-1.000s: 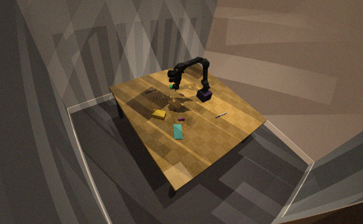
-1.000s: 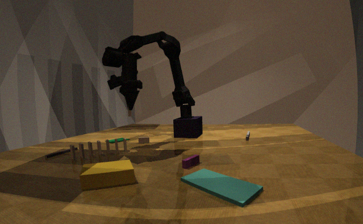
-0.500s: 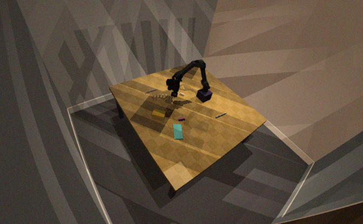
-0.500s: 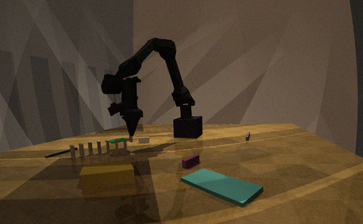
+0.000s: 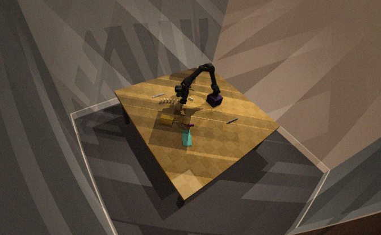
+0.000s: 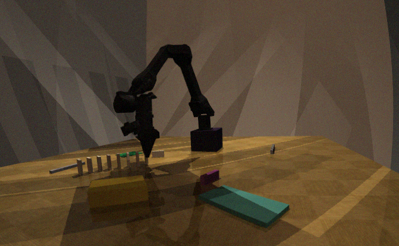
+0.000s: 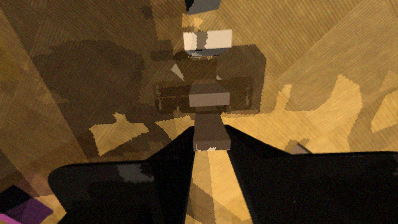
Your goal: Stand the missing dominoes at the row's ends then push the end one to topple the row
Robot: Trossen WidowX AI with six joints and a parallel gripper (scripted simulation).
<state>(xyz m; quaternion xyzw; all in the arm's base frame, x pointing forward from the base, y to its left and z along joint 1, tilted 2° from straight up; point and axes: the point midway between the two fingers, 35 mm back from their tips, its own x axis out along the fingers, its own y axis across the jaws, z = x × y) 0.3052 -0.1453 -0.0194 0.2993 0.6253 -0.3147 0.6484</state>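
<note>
The purple block is 25 cm to the left of my gripper tip, 13 cm ahead of it and 2 cm below it. The rest, counted from my gripper tip: flat teal slab: 33 cm to the left, 25 cm ahead, 2 cm below; then green flat piece: 17 cm to the right, 14 cm behind, 3 cm below; then yellow block: 27 cm ahead, 7 cm to the left, 1 cm below.
</note>
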